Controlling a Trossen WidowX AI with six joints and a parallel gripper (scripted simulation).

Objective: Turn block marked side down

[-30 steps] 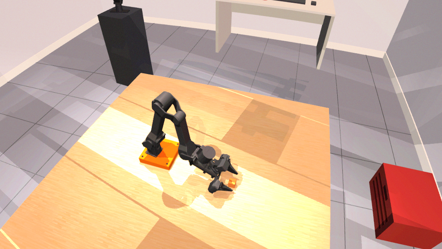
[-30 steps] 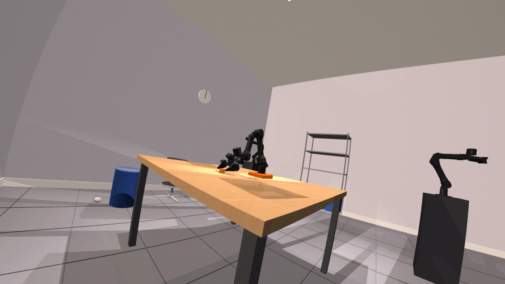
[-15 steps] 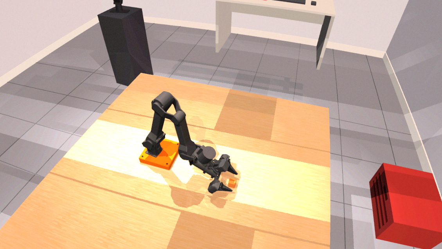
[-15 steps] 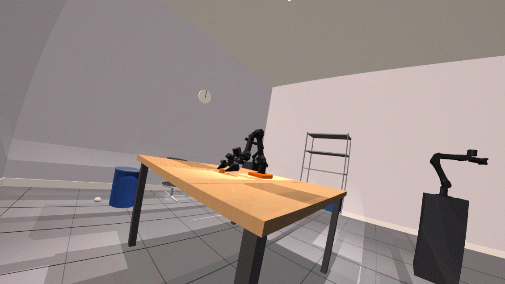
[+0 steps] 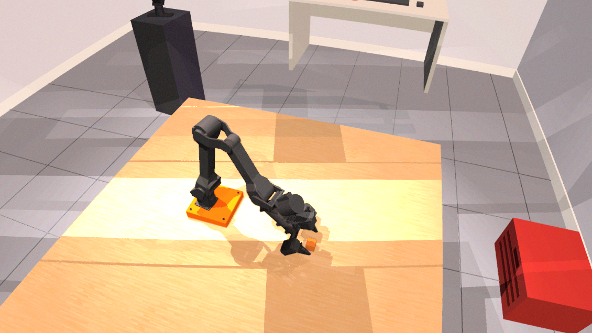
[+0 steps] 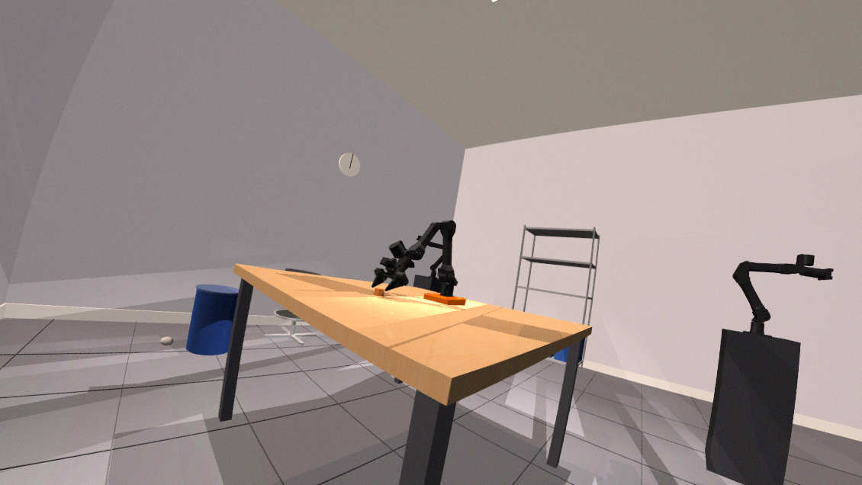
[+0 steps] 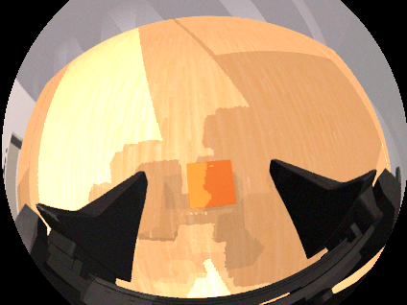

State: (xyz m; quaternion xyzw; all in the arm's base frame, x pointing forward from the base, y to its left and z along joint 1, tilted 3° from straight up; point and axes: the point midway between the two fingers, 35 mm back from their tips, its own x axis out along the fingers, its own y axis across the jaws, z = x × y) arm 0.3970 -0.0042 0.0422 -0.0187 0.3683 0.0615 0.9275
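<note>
Now: the block 2 cm behind my gripper tip and 1 cm below it.
</note>
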